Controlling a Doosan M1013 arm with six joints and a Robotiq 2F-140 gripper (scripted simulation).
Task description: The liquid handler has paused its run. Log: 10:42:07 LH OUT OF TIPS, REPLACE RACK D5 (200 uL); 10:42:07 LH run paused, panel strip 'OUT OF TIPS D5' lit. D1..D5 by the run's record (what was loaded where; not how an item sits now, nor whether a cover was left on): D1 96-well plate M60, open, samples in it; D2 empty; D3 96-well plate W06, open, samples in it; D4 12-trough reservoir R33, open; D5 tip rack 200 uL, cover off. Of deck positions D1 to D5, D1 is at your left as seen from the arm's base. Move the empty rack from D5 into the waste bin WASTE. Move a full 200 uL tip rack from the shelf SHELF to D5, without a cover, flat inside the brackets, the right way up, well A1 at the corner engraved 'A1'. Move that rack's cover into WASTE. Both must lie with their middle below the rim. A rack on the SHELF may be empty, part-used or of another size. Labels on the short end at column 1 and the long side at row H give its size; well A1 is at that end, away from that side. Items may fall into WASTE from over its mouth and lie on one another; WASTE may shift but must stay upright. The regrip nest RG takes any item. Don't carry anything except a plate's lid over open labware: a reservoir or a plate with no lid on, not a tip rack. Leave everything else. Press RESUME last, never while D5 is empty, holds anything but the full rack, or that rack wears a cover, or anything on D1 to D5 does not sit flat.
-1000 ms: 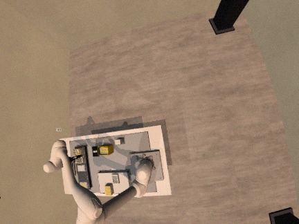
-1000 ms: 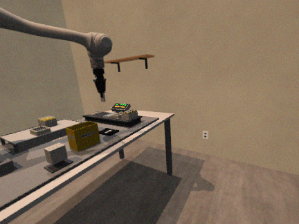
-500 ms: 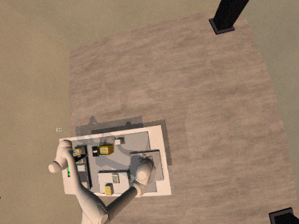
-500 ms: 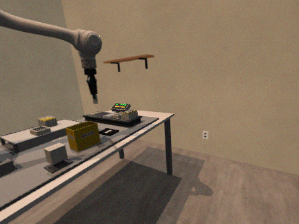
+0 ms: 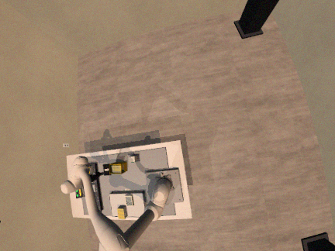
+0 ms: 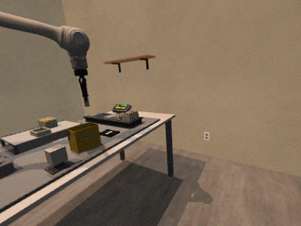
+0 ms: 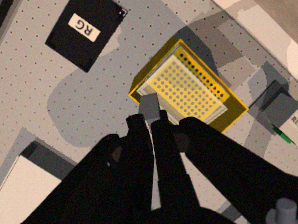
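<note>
The grey resume box lies 280 mm behind my hand, 220 mm below it and 50 mm to the right of it. Round my hand: yellow waste bin: 240 mm below, 70 mm behind; then clear rack cover: 190 mm below, 60 mm behind; then black nest: 280 mm below, 150 mm ahead.
</note>
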